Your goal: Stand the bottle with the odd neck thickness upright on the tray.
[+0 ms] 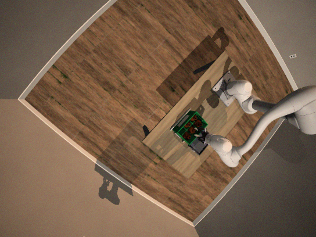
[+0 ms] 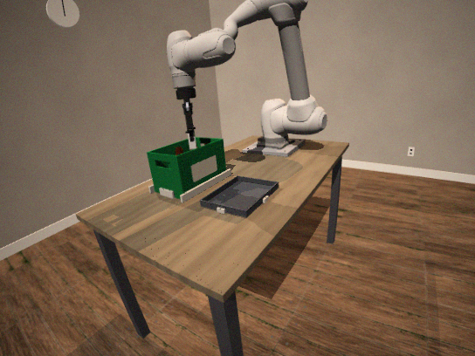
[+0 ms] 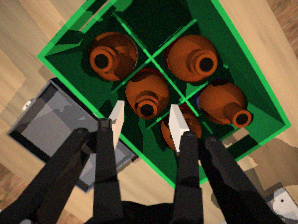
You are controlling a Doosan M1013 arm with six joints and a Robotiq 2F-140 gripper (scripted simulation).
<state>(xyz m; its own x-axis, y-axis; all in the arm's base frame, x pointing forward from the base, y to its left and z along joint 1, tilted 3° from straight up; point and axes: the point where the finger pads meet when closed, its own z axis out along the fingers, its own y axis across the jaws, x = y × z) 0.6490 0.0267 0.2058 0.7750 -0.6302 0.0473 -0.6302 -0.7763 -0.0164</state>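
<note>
The green crate lies 120 mm below my hand and 40 mm to the right of it. From my hand the other things lie so: dark grey tray (230 mm to the left, 190 mm below, 10 mm behind).
</note>
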